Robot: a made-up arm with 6 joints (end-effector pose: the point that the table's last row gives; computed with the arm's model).
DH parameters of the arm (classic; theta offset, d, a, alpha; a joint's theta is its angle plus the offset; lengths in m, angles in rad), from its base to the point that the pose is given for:
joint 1: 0 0.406 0 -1.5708
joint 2: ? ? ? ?
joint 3: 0 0 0 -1.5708
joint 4: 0 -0.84 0 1.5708
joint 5: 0 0.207 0 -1.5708
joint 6: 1.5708 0 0 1.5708
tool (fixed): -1.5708 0 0 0
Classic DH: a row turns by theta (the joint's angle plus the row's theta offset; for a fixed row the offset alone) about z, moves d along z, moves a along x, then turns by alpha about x.
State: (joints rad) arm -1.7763 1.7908 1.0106 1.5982 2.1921 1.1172
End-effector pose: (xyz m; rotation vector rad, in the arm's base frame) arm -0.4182 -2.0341 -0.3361 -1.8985 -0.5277 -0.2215
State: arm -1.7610 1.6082 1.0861 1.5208 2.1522 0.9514
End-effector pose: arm -0.4256 -2.1557 0.1152 -2.0085 -0.5041 -0.1410
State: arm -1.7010 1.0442 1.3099 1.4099 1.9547 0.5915
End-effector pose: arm -0.2846 -1.9180 1.5108 -2.4413 -0.3664 0.0664
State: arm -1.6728 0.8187 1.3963 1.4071 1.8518 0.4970
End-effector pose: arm -0.1955 -1.5788 1.9697 -2.6531 -0.2884 0.0984
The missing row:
joint 2: -1.5708 0 1.367 3.1416
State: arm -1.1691 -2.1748 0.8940 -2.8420 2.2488 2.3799
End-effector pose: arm -0.5837 1.8799 -0.2484 0.3718 -1.2895 -0.8197
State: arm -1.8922 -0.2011 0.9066 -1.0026 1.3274 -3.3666
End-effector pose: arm -0.1873 -0.2099 2.4190 0.4551 -0.4556 2.2939
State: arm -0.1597 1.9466 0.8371 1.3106 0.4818 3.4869
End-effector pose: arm 1.7929 -0.3427 -0.7589 1.6799 0.9910 -0.4995
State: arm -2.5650 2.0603 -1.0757 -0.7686 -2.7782 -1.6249
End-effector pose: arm -0.3877 -0.0746 -0.0976 0.1262 -1.0306 -2.0321
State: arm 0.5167 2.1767 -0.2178 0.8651 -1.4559 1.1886
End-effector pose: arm 0.6006 0.1868 -1.0589 0.6494 -1.2557 -1.1343
